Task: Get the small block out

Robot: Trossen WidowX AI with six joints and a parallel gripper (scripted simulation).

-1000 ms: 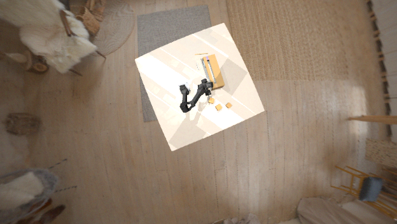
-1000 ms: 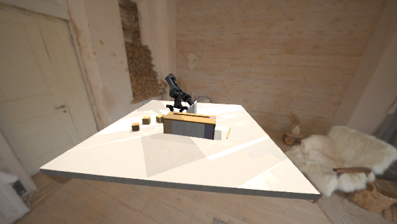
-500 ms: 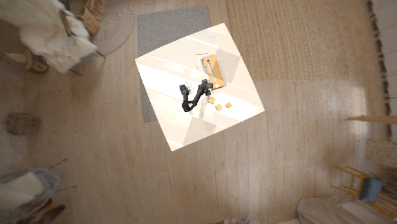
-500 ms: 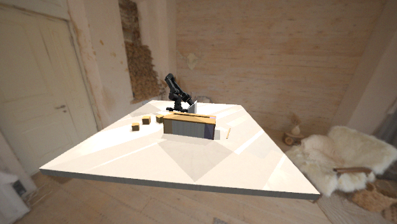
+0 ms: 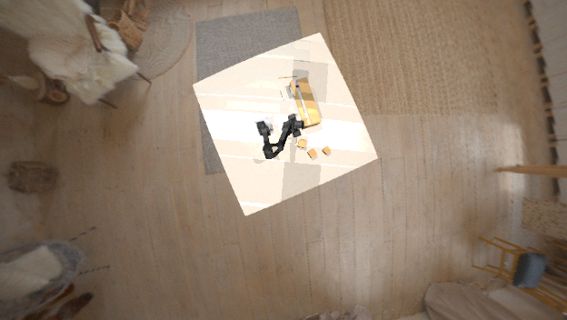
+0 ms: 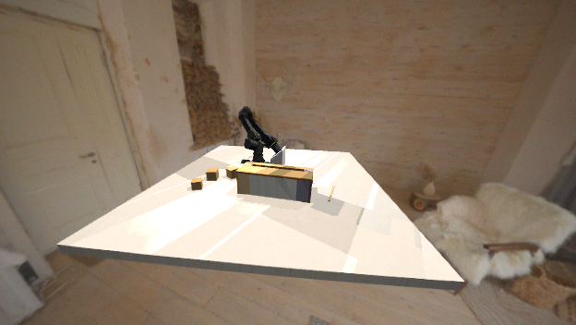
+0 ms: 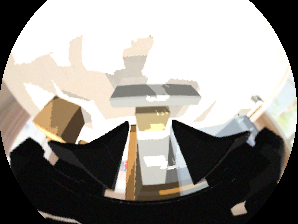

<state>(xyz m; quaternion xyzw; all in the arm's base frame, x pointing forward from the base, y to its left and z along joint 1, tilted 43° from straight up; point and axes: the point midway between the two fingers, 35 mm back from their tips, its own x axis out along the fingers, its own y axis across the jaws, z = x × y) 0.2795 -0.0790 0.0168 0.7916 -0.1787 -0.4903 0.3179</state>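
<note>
Right now the tan block is 2 cm behind my gripper tip. Round my gripper tip: orange-topped box (6 cm ahead, 16 cm to the left, 4 cm above); then thin wooden stick (4 cm ahead, 46 cm to the left, 2 cm below).
</note>
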